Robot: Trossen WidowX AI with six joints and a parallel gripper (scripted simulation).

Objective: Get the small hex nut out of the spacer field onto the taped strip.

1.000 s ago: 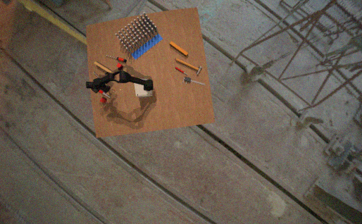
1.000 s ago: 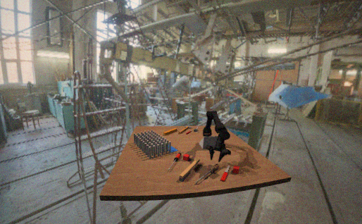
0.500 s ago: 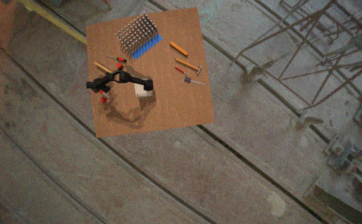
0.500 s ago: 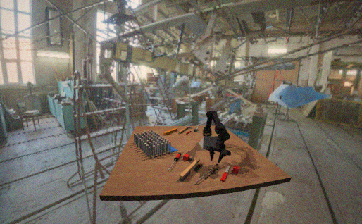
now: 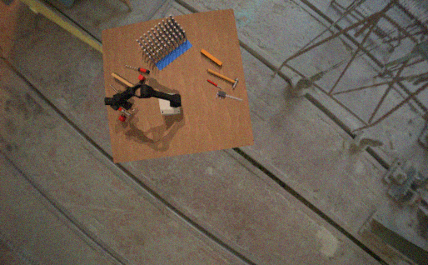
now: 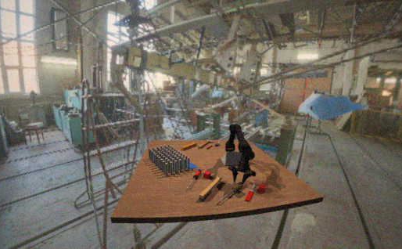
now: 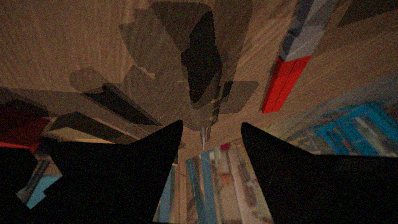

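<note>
Right now the thin hook tool is 70 mm to the left of my gripper tip, 70 mm ahead of it and 40 mm below it. From my gripper tip the other things lie so: blue taped strip 450 mm to the right, 400 mm ahead, 50 mm below; then orange bar 800 mm to the right, 350 mm ahead, 40 mm below.
</note>
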